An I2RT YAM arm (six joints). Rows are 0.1 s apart.
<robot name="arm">
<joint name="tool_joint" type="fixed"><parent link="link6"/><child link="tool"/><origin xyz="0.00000 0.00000 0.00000" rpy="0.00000 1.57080 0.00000"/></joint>
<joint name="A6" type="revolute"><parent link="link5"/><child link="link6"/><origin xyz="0.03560 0.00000 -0.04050" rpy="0.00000 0.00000 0.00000"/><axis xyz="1 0 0"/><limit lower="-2.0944" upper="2.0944"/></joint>
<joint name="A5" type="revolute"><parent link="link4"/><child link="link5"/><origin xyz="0.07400 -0.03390 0.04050" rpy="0.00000 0.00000 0.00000"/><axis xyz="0 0 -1"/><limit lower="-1.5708" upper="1.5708"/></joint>
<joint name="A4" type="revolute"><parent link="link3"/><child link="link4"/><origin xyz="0.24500 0.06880 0.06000" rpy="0.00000 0.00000 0.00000"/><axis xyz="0 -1 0"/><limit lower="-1.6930" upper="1.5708"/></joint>
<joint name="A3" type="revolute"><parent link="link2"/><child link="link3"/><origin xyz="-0.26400 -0.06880 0.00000" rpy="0.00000 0.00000 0.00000"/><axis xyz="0 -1 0"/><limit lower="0.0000" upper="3.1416"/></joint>
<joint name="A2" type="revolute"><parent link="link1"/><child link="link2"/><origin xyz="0.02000 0.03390 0.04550" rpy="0.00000 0.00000 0.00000"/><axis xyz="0 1 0"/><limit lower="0.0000" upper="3.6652"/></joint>
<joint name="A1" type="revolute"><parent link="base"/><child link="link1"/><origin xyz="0.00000 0.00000 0.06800" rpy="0.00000 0.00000 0.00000"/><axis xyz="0 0 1"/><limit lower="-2.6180" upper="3.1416"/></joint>
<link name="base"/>
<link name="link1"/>
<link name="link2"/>
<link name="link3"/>
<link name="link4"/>
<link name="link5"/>
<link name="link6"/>
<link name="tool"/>
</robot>
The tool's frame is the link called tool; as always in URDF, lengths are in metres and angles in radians.
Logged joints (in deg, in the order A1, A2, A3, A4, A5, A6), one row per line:
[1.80 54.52 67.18 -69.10 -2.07 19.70]
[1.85 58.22 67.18 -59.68 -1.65 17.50]
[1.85 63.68 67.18 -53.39 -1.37 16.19]
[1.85 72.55 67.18 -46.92 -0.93 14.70]
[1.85 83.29 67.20 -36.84 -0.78 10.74]
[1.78 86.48 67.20 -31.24 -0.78 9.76]
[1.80 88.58 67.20 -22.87 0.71 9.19]
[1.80 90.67 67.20 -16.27 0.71 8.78]
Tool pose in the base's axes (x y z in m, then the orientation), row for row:
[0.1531 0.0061 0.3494 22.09 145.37 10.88]
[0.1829 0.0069 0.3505 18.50 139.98 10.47]
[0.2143 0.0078 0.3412 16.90 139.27 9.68]
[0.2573 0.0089 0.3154 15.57 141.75 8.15]
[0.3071 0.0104 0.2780 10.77 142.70 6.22]
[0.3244 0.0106 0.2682 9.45 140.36 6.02]
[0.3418 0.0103 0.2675 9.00 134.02 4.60]
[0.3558 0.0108 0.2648 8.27 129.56 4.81]
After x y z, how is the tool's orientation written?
As a rotation vector, in degrees.
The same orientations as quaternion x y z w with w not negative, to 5 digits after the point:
[0.14382 0.94642 0.07083 0.28033]
[0.12339 0.93363 0.06983 0.32899]
[0.11315 0.93247 0.06481 0.33689]
[0.10332 0.94066 0.05408 0.31867]
[0.07135 0.94540 0.04121 0.31531]
[0.06323 0.93909 0.04028 0.33540]
[0.06173 0.91925 0.03155 0.38751]
[0.05767 0.90353 0.03354 0.42331]

